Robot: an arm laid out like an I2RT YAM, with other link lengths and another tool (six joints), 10 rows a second.
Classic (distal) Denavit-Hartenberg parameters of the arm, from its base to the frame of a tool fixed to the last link. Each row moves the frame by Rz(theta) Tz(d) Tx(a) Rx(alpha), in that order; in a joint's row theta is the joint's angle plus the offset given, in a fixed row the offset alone. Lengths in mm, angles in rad.
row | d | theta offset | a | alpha
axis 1 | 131.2 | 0.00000 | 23.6 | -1.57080
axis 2 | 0.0 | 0.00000 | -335.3 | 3.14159
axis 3 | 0.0 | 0.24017 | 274.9 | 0.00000
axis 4 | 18.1 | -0.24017 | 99.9 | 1.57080
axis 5 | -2.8 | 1.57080 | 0.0 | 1.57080
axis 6 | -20.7 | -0.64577 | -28.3 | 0.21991
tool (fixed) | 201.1 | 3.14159 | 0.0 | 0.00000
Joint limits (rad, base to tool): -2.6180..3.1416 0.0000..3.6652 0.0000..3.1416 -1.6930..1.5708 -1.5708..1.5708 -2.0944..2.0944
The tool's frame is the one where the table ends.
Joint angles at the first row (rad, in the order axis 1, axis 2, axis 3, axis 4, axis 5, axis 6):
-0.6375, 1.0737, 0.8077, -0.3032, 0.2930, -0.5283
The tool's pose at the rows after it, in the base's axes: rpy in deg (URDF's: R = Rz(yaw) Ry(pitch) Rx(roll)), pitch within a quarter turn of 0, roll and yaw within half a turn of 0; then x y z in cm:
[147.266, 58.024, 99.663, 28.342, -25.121, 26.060]
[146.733, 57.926, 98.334, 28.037, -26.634, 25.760]
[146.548, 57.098, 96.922, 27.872, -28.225, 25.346]
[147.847, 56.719, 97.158, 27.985, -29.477, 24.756]
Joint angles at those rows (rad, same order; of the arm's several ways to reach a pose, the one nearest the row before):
-0.6854, 1.0802, 0.7892, -0.2506, 0.2668, -0.5561
-0.7358, 1.1086, 0.7879, -0.2154, 0.2342, -0.5703
-0.7792, 1.1500, 0.8007, -0.1965, 0.2104, -0.5725
-0.7998, 1.1915, 0.8115, -0.1770, 0.2086, -0.5805

